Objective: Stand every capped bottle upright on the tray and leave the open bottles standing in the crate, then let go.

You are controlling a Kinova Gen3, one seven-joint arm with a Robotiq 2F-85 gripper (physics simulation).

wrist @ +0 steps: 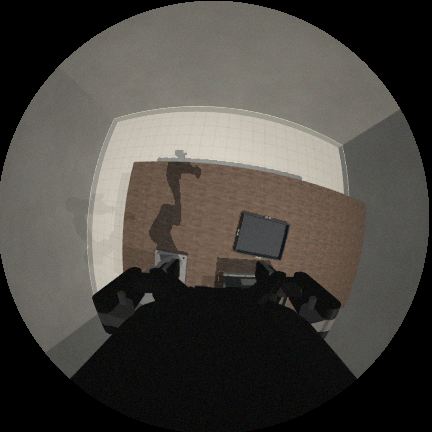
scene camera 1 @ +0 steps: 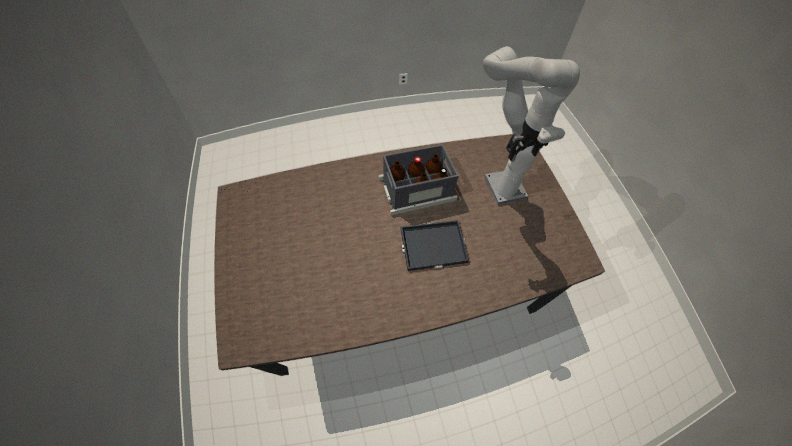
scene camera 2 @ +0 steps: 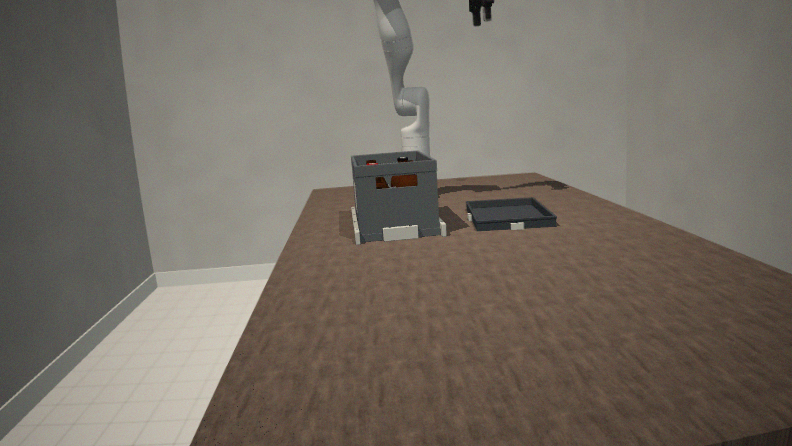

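Seen in the pictures: gripper, fingertip midpoint: [wrist: 217, 268] [scene camera 1: 522, 157] [scene camera 2: 482, 23]; arm's base, link origin: [scene camera 1: 505, 190].
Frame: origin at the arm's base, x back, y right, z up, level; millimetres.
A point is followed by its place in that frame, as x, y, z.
My gripper [scene camera 1: 522, 152] @[-224, -164, 495] [scene camera 2: 482, 22] @[-224, -164, 495] [wrist: 217, 268] @[-224, -164, 495] is open and empty, high above the table near the arm's base, away from crate and tray. The grey crate [scene camera 1: 402, 197] @[-502, 87, 77] [scene camera 2: 396, 207] @[-523, 187, 48] [wrist: 240, 281] @[-323, 66, 62] holds several brown bottles upright in compartments. A red-capped bottle [scene camera 1: 416, 168] @[-392, 194, 98] is in the back row's middle; its red cap [scene camera 2: 371, 163] @[-390, 214, 139] shows in scene camera 2. Beside it stand a left bottle [scene camera 1: 397, 173] @[-479, 199, 96] and a right bottle [scene camera 1: 434, 165] @[-309, 182, 98], dark-topped. In front are a middle bottle [scene camera 1: 422, 178] @[-405, 112, 131] and a light-topped right bottle [scene camera 1: 441, 175] @[-314, 109, 115], partly hidden. The dark tray [scene camera 1: 435, 245] @[-439, -124, -21] [scene camera 2: 512, 212] @[-415, -149, -21] [wrist: 261, 236] @[-439, -125, -21] is empty.
The crate and tray stand apart on the brown table [scene camera 1: 310, 249] @[-930, 53, -26] [scene camera 2: 471, 310] @[-991, 184, -26] [wrist: 215, 200] @[-216, -306, -26]. Pale strips [scene camera 1: 423, 206] @[-407, 65, -11] [scene camera 2: 400, 232] @[-535, 185, -8] lie against the crate's foot. The arm's base plate [scene camera 1: 493, 187] @[-51, 35, -1] [wrist: 183, 265] @[-53, 8, -1] is right of the crate in scene camera 1.
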